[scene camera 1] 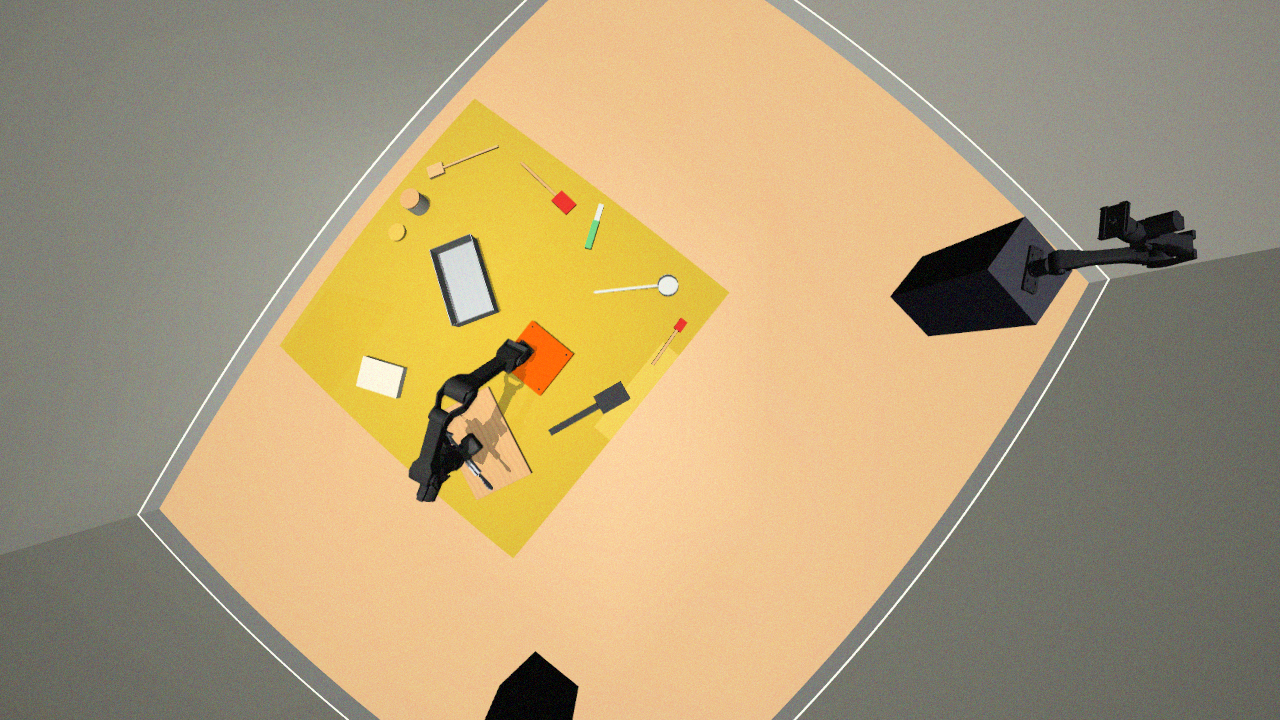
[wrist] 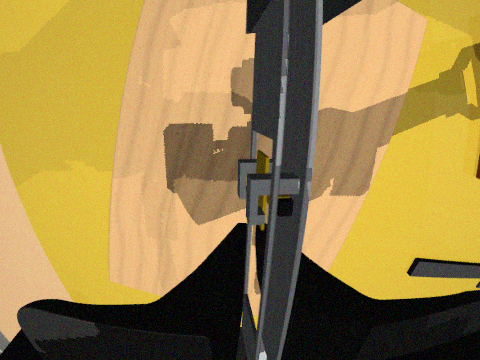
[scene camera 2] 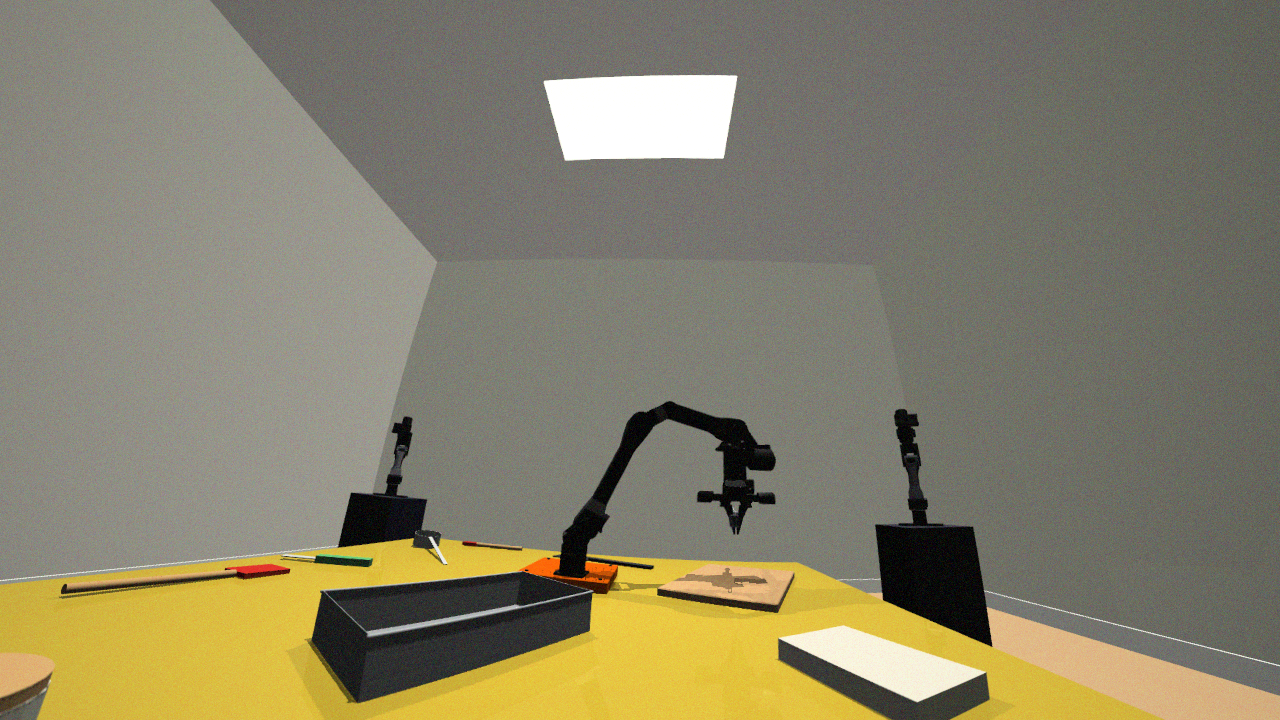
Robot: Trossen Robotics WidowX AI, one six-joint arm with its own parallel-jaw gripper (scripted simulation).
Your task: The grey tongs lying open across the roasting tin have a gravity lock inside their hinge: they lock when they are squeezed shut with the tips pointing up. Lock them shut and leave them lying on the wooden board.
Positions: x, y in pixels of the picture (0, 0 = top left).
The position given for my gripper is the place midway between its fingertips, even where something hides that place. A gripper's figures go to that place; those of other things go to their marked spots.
My gripper [scene camera 1: 468, 452]: 1.33 m from the lens. A white block [scene camera 1: 375, 375] is 1.61 m from the lens. A black spatula [scene camera 1: 615, 395]: 1.28 m from the lens. The marked spots on the white block and the black spatula are 0.93 m apart.
